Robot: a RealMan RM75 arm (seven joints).
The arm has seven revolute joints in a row. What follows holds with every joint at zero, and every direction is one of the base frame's.
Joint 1 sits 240.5 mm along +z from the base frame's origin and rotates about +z.
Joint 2 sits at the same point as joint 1 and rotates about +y.
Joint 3 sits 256 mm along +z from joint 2 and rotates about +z.
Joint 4 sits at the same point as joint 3 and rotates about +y.
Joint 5 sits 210 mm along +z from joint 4 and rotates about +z.
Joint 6 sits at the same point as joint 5 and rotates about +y.
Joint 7 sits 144 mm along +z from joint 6 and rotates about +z.
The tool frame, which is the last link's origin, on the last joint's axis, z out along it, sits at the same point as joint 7; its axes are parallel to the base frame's.
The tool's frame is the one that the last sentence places.
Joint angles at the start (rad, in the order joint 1, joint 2, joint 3, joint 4, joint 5, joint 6, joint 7): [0.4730, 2.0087, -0.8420, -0.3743, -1.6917, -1.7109, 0.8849]
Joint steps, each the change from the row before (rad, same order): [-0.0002, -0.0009, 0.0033, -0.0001, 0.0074, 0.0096, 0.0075]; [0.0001, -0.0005, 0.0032, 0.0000, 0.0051, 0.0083, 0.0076]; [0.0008, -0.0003, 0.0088, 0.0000, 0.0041, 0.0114, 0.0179]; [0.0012, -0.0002, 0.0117, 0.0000, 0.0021, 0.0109, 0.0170]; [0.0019, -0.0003, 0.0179, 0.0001, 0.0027, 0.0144, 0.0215]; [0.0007, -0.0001, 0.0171, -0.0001, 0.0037, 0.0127, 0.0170]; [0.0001, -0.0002, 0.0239, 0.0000, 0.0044, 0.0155, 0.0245]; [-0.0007, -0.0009, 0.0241, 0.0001, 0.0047, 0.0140, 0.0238]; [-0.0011, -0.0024, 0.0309, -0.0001, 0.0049, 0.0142, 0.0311]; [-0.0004, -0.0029, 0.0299, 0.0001, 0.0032, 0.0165, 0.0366]
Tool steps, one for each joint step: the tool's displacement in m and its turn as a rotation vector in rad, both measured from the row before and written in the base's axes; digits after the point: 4 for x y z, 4 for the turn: [0.0007, 0.0020, 0.0010, 0.0080, 0.0015, -0.0143]; [0.0006, 0.0017, 0.0007, 0.0054, 0.0013, -0.0129]; [0.0008, 0.0025, 0.0012, 0.0040, 0.0046, -0.0238]; [0.0009, 0.0026, 0.0014, 0.0052, 0.0049, -0.0234]; [0.0012, 0.0037, 0.0022, 0.0093, 0.0077, -0.0310]; [0.0013, 0.0032, 0.0022, 0.0114, 0.0082, -0.0276]; [0.0020, 0.0038, 0.0032, 0.0139, 0.0134, -0.0383]; [0.0023, 0.0034, 0.0037, 0.0143, 0.0146, -0.0377]; [0.0031, 0.0039, 0.0053, 0.0165, 0.0205, -0.0455]; [0.0034, 0.0039, 0.0053, 0.0123, 0.0215, -0.0491]
